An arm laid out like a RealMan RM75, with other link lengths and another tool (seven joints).
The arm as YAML. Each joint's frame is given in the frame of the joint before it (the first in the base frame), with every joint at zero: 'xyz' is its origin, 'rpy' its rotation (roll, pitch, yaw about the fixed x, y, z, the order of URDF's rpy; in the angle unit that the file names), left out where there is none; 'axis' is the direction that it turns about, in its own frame. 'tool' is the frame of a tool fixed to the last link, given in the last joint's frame.
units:
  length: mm
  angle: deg
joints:
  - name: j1
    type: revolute
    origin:
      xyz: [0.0, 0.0, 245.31]
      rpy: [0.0, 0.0, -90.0]
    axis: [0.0, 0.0, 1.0]
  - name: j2
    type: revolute
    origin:
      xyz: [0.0, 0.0, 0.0]
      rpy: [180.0, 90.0, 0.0]
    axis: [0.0, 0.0, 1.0]
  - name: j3
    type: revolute
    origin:
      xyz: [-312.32, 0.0, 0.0]
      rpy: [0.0, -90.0, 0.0]
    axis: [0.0, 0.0, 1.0]
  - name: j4
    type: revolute
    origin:
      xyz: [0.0, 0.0, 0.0]
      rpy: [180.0, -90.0, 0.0]
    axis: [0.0, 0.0, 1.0]
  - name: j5
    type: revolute
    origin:
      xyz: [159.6, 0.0, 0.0]
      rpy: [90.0, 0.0, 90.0]
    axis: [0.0, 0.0, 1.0]
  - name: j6
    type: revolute
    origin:
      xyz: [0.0, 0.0, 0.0]
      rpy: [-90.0, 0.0, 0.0]
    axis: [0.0, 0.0, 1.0]
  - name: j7
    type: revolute
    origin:
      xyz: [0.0, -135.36, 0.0]
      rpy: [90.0, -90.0, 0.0]
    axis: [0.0, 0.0, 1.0]
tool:
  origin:
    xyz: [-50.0, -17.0, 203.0]
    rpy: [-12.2, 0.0, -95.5]
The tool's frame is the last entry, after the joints.
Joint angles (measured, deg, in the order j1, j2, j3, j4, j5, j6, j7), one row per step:
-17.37 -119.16 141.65 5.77 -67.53 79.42 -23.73
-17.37 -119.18 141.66 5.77 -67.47 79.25 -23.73
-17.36 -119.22 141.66 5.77 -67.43 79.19 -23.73
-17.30 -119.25 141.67 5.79 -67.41 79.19 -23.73
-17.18 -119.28 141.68 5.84 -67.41 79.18 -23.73
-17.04 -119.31 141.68 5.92 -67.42 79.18 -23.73
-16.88 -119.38 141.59 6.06 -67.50 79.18 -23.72
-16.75 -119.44 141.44 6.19 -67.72 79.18 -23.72
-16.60 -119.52 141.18 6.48 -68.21 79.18 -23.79
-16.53 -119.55 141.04 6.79 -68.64 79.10 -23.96
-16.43 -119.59 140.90 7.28 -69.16 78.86 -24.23
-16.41 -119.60 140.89 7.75 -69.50 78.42 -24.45
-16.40 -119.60 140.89 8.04 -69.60 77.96 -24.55
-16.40 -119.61 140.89 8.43 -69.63 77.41 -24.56
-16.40 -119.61 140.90 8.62 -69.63 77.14 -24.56
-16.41 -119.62 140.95 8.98 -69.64 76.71 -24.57
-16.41 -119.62 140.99 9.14 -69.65 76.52 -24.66
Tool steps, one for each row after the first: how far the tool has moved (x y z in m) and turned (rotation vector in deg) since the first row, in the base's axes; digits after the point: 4 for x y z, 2 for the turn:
-0.0005 0.0002 -0.0011 -0.16 -0.01 0.10
-0.0006 0.0002 -0.0018 -0.24 -0.05 0.13
-0.0008 -0.0002 -0.0023 -0.27 -0.08 0.16
-0.0016 -0.0010 -0.0027 -0.29 -0.15 0.26
-0.0024 -0.0019 -0.0031 -0.29 -0.25 0.36
-0.0035 -0.0031 -0.0032 -0.17 -0.47 0.54
-0.0053 -0.0044 -0.0023 0.12 -0.75 0.79
-0.0079 -0.0062 -0.0002 0.71 -1.35 1.17
-0.0099 -0.0071 0.0011 1.11 -1.98 1.42
-0.0125 -0.0080 0.0016 1.49 -2.92 1.76
-0.0145 -0.0077 0.0004 1.50 -3.70 2.02
-0.0161 -0.0072 -0.0015 1.31 -4.13 2.27
-0.0173 -0.0064 -0.0043 1.00 -4.55 2.51
-0.0178 -0.0060 -0.0057 0.83 -4.74 2.61
-0.0181 -0.0051 -0.0083 0.54 -5.10 2.71
-0.0184 -0.0047 -0.0095 0.40 -5.34 2.75

